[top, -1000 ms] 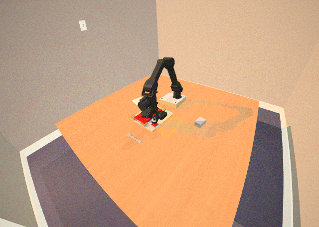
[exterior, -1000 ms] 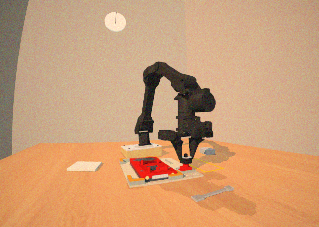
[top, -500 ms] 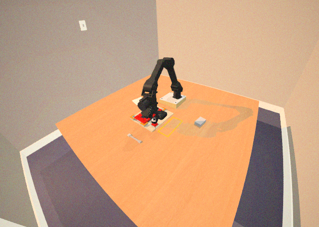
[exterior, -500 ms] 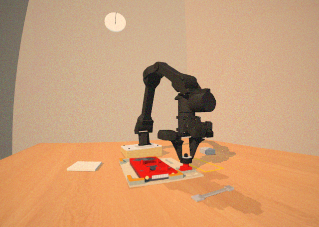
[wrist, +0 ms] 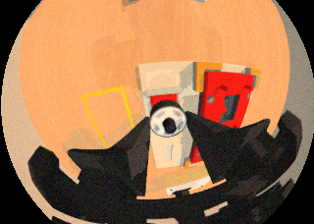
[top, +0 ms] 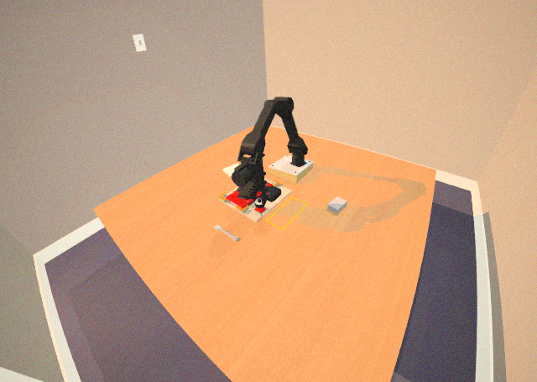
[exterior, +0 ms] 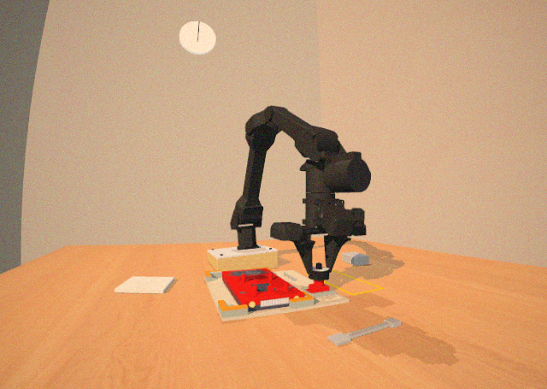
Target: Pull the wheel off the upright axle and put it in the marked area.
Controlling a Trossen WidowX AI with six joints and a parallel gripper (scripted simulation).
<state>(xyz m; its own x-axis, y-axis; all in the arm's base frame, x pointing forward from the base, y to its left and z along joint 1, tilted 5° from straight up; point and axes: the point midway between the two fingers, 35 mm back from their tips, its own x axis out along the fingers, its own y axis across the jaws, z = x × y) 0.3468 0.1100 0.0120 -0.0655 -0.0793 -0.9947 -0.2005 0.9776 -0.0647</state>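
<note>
Right now my gripper tip is right at the black wheel. Round my gripper tip: grey block 25 cm behind, 21 cm to the left, 3 cm below; white flat pad 10 cm behind, 35 cm to the right, 4 cm below; grey dog-bone bar 17 cm ahead, 1 cm to the left, 4 cm below.
</note>
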